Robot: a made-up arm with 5 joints.
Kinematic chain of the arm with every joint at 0, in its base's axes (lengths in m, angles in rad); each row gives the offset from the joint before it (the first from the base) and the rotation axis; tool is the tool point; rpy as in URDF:
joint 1: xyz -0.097 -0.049 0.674 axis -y
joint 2: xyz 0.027 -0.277 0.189 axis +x
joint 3: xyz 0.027 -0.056 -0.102 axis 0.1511 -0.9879 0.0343
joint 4: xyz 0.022 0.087 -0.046 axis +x
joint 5: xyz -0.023 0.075 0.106 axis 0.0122 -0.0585 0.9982
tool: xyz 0 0.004 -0.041 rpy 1.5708 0 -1.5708
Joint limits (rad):
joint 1: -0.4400..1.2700
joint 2: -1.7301..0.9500
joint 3: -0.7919..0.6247
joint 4: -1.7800..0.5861
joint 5: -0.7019..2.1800
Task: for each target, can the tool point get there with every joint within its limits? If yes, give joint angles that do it. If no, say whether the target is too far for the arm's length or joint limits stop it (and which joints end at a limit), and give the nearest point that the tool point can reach.
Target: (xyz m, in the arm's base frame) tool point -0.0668 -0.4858 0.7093
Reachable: yes | joints -0.2359 -1.4387 -0.4706 -0.9310 0.1337
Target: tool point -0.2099 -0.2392 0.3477
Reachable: no: joint limits stop it (at a limit: joint 1, joint 4) | nearest point -0.0869 -0.2855 0.6034 | short by 0.287 m
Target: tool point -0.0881 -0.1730 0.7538
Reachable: yes | joints 0.7185 0.1308 0.1468 -0.7866 0.4155
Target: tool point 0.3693 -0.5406 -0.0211
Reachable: no: too far | nearest point 0.0079 -0.3986 0.6019 | short by 0.734 m
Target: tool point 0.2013 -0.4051 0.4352
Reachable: no: joint limits stop it (at a limit: joint 1, joint 3, joint 4) | nearest point 0.0067 -0.3866 0.5988 | short by 0.255 m
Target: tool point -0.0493 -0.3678 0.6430
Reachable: yes | joints -0.1026 -0.8146 -0.0026 -0.9963 1.7427
